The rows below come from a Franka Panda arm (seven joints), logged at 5 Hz.
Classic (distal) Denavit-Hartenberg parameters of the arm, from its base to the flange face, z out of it. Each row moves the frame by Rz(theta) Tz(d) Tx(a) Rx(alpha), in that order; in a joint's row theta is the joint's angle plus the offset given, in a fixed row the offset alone. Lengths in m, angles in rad.
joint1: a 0; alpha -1.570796; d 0.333; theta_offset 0
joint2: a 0; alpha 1.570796; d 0; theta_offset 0
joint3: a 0.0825; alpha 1.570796; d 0.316; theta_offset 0
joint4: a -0.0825; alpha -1.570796; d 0; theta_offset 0
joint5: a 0; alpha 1.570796; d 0.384; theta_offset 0
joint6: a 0.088; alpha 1.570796; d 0; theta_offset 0
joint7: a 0; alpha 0; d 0.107; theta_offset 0
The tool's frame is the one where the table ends.
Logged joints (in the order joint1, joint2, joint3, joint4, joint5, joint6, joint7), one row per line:
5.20 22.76 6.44 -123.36 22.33 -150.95 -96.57
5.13 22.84 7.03 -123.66 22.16 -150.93 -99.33
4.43 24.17 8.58 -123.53 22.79 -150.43 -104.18
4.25 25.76 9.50 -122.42 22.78 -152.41 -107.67
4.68 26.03 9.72 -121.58 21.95 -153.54 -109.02
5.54 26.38 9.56 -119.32 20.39 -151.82 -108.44
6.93 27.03 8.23 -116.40 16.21 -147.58 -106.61
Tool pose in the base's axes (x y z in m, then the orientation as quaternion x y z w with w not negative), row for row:
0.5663 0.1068 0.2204 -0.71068 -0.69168 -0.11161 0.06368
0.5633 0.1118 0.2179 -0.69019 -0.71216 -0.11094 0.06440
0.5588 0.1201 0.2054 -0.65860 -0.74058 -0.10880 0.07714
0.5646 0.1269 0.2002 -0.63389 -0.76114 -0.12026 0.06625
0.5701 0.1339 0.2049 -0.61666 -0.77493 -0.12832 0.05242
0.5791 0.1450 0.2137 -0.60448 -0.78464 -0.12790 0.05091
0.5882 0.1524 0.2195 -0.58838 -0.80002 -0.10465 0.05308
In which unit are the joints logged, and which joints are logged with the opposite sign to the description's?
The joints are logged in degrees. Opposite sign: joint6.
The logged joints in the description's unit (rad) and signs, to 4 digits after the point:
0.0908 0.3972 0.1124 -2.1530 0.3897 2.6346 -1.6855
0.0895 0.3986 0.1227 -2.1583 0.3868 2.6342 -1.7336
0.0773 0.4218 0.1497 -2.1560 0.3978 2.6255 -1.8183
0.0742 0.4496 0.1658 -2.1366 0.3976 2.6601 -1.8792
0.0817 0.4543 0.1696 -2.1220 0.3831 2.6798 -1.9028
0.0967 0.4604 0.1669 -2.0825 0.3559 2.6498 -1.8926
0.1210 0.4718 0.1436 -2.0316 0.2829 2.5758 -1.8607

